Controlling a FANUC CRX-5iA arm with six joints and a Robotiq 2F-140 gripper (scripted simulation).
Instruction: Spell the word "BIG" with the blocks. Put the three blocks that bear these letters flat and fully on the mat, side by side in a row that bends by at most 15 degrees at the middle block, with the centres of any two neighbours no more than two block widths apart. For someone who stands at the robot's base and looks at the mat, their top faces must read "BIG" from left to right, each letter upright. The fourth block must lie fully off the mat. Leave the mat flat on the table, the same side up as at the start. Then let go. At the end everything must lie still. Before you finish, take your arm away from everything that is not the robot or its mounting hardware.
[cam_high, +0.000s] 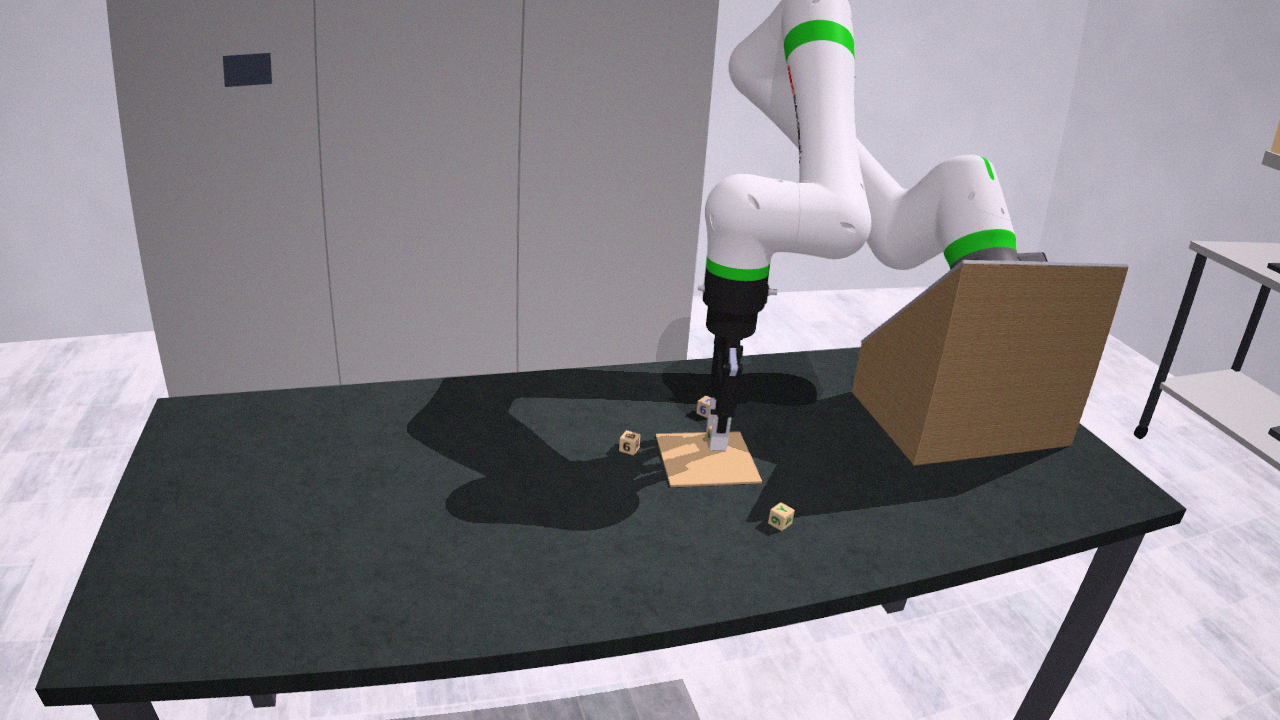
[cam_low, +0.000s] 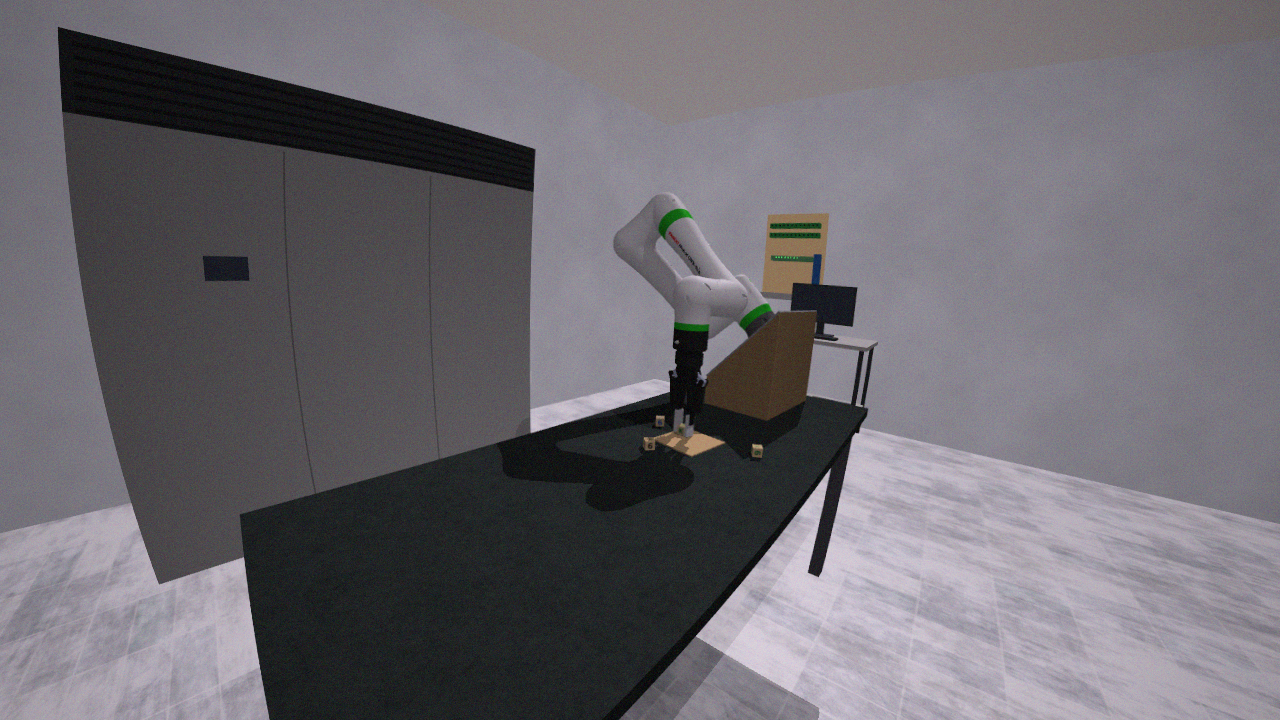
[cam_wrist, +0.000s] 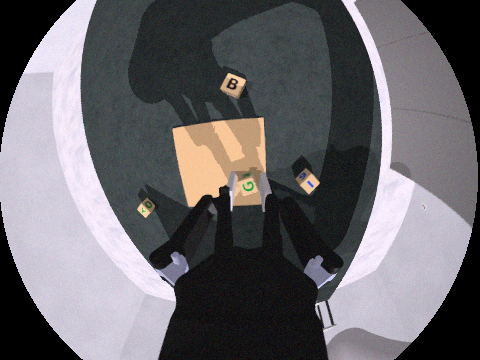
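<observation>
Right now my hand is 4 cm to the right of the tan mat, 4 cm above it and 2 cm short of it.
</observation>
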